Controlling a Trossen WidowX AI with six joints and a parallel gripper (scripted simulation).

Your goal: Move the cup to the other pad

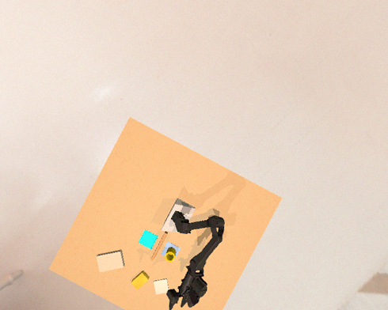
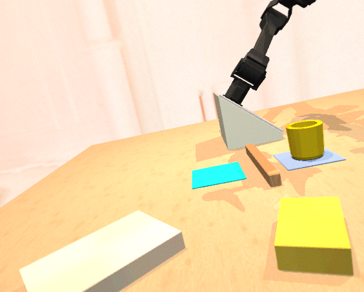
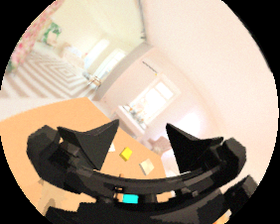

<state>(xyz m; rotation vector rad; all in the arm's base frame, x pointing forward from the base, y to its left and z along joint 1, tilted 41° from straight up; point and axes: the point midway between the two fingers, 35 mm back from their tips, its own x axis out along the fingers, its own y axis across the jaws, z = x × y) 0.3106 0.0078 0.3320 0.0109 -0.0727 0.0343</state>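
Now: the yellow cup 340 mm below my gripper tip, 110 mm to the right of it and 50 mm behind it. Also, from my gripper tip: blue pad (390 mm below, 110 mm to the right, 40 mm behind); then yellow block (360 mm below, 250 mm ahead, 200 mm to the right); then wooden bar (380 mm below, 210 mm to the right, 40 mm behind).
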